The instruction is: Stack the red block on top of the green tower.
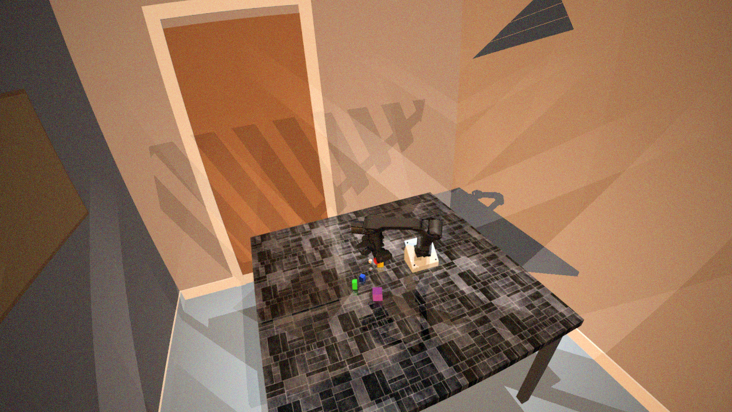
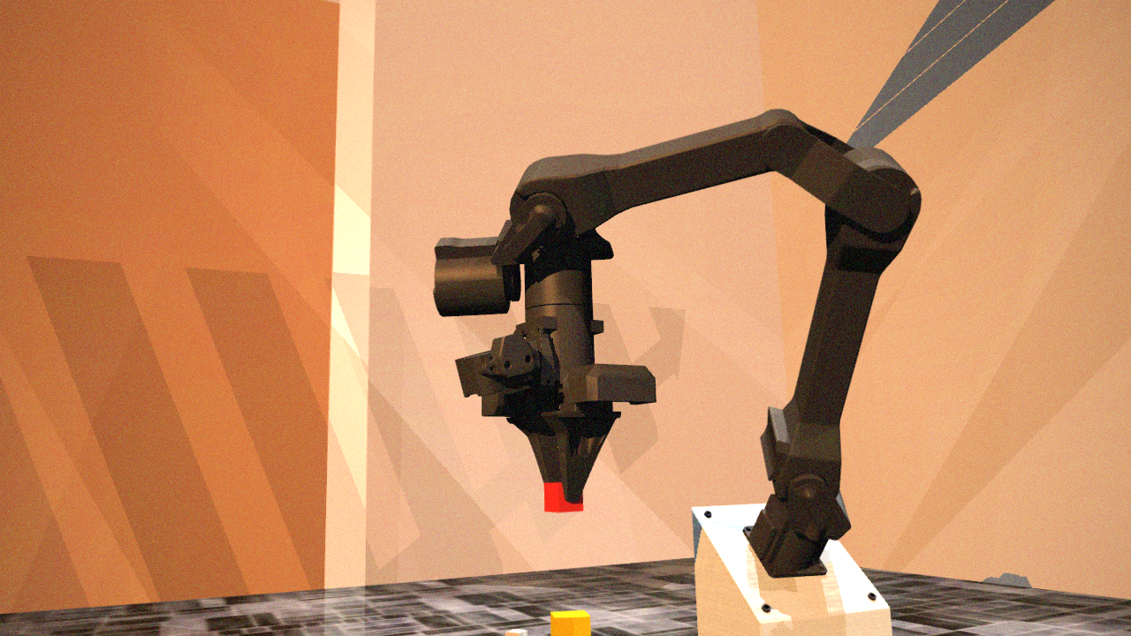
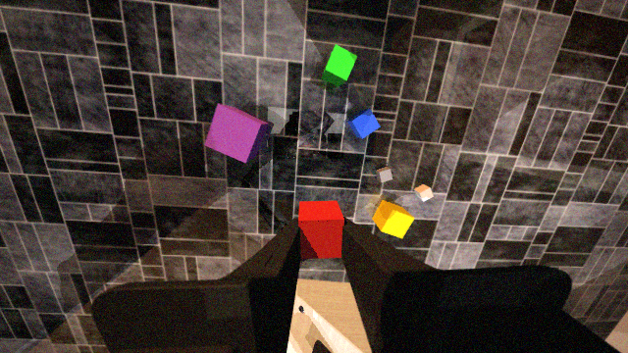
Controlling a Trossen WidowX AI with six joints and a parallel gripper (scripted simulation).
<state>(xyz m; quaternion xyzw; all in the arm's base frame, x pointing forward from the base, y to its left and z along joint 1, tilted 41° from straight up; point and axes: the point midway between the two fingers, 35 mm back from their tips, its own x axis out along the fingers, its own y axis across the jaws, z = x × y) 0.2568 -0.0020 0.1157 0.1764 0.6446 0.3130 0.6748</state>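
Right now my gripper tip is 130 mm above the blue block, 70 mm short of it and 50 mm to the left of it. The rest, counted from my gripper tip: yellow block 130 mm below, 120 mm to the right, 50 mm behind; then red block right at my gripper tip; then magenta block 120 mm below, 90 mm to the left, 30 mm ahead.
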